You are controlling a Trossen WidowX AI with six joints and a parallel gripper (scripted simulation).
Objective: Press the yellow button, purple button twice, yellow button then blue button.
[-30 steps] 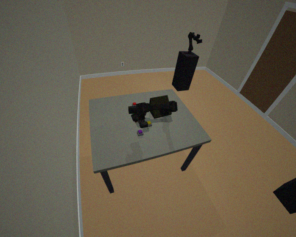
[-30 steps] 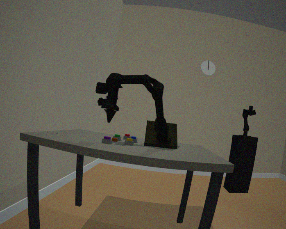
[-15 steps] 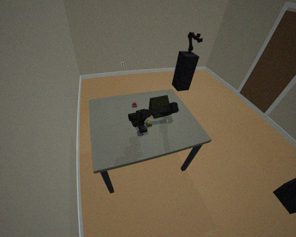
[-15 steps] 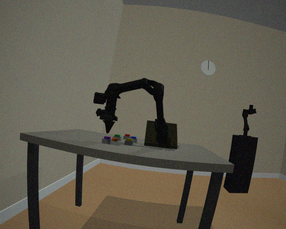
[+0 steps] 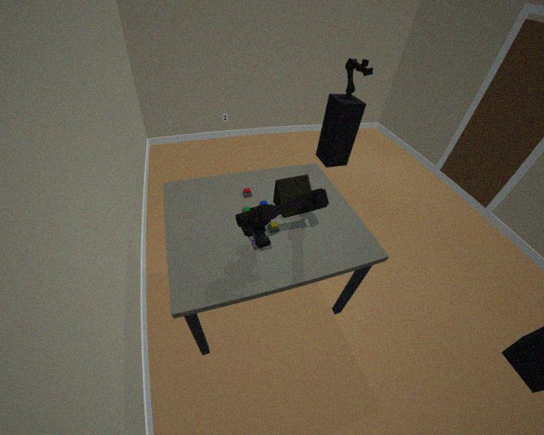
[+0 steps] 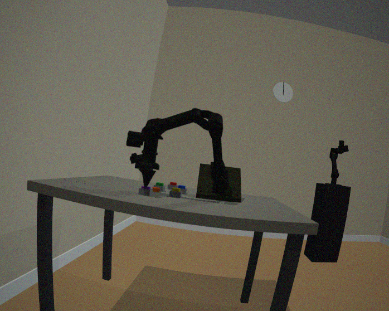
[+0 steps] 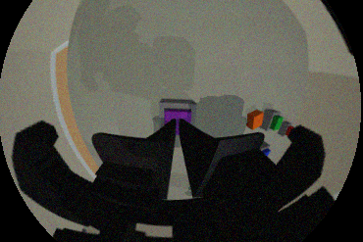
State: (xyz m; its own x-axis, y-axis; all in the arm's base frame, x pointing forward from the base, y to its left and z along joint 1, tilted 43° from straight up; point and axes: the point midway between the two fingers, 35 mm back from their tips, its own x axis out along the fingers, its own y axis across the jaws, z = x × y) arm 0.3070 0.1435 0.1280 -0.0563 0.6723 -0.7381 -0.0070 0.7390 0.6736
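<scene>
My gripper tip is now 1 cm above the purple button. Round my gripper tip: orange block 1 cm behind, 17 cm to the right, 2 cm below; then green button 1 cm behind, 24 cm to the right; then yellow button 12 cm behind, 9 cm to the right.
</scene>
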